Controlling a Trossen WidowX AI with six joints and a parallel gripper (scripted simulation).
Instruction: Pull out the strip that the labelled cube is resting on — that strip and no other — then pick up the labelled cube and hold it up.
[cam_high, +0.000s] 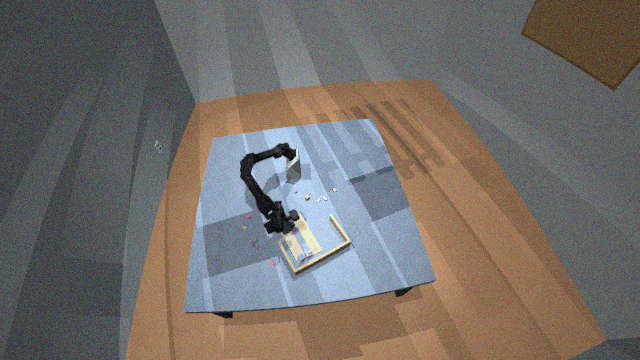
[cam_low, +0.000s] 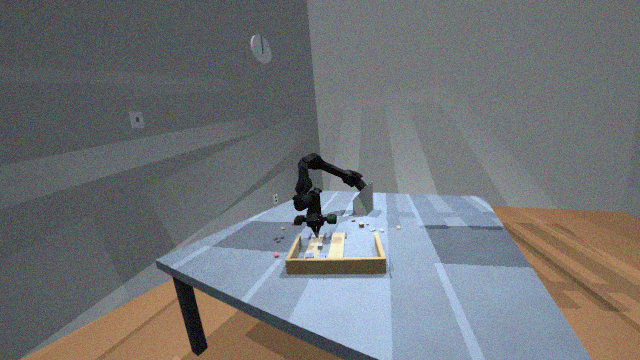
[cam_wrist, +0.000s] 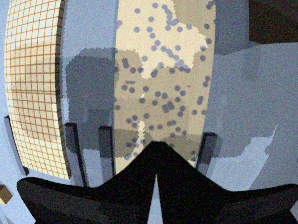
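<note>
The speckled tan strip lies 90 mm ahead of my gripper tip and 40 mm to the left of it.
</note>
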